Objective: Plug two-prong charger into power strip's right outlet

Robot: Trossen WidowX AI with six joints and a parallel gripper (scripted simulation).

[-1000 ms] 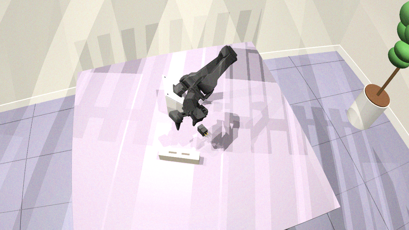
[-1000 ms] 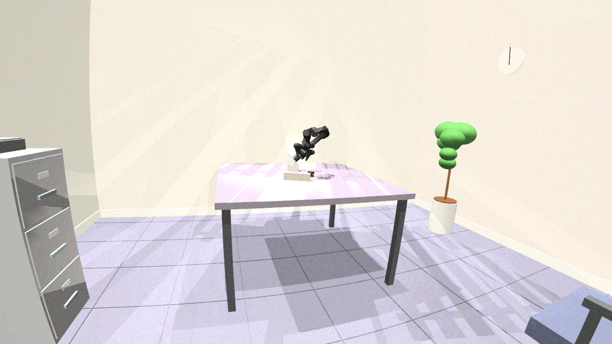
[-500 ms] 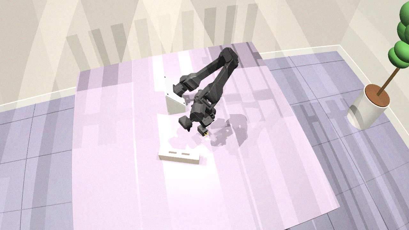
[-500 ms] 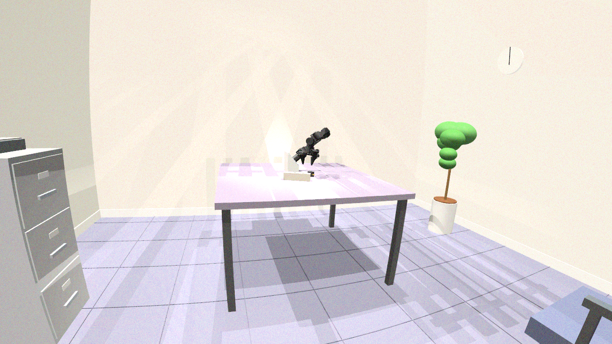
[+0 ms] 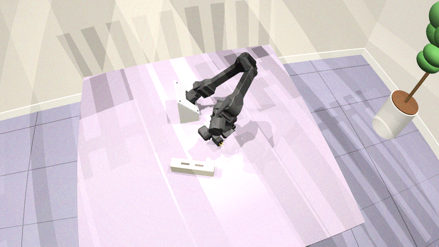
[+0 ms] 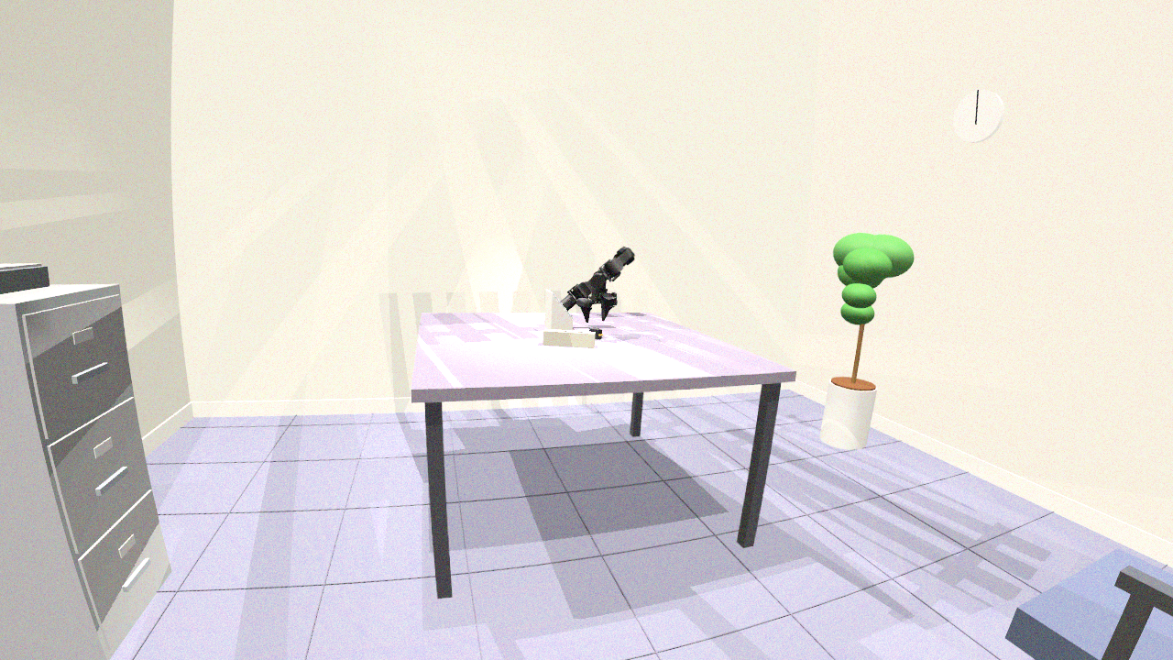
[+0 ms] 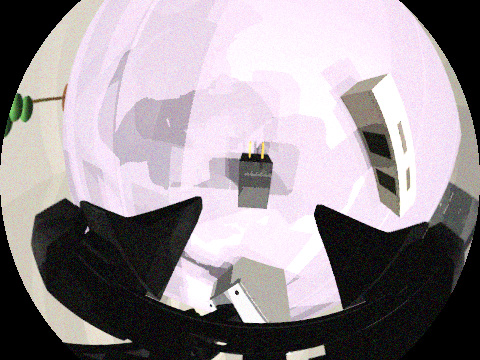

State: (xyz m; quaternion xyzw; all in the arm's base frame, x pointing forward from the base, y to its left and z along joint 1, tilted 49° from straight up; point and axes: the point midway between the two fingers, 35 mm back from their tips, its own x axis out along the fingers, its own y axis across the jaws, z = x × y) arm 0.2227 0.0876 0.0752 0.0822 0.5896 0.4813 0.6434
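Right now the two-prong charger is 10 mm ahead of my gripper tip, 10 mm to the left of it and 50 mm below it.
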